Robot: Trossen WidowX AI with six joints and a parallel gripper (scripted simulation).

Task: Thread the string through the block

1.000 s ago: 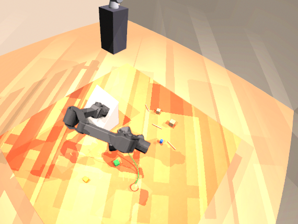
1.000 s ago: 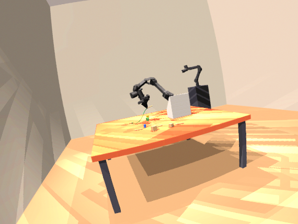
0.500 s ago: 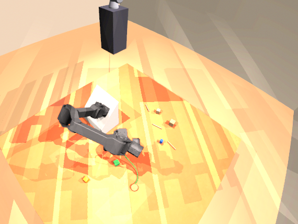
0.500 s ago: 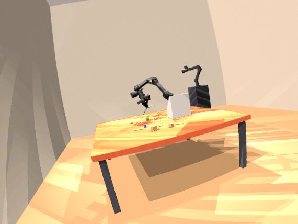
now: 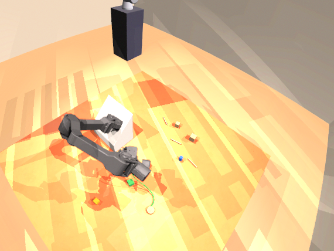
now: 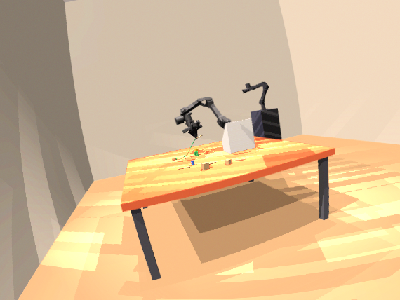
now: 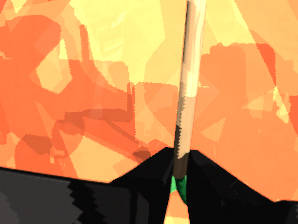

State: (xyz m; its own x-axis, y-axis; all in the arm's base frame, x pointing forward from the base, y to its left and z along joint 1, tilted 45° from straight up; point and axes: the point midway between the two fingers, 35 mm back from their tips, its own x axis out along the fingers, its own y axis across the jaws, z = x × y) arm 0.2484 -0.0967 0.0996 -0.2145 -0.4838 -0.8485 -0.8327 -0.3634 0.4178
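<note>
The yellow cube is 22 cm to the right of my gripper tip, 13 cm below it and 4 cm behind it. From my gripper tip the other things lie so: green block (12 cm below, 3 cm to the right, 2 cm ahead); then thin wooden stick (1 cm to the left, 1 cm behind, 1 cm above); then round wooden button (20 cm ahead, 13 cm below, 7 cm to the right).
</note>
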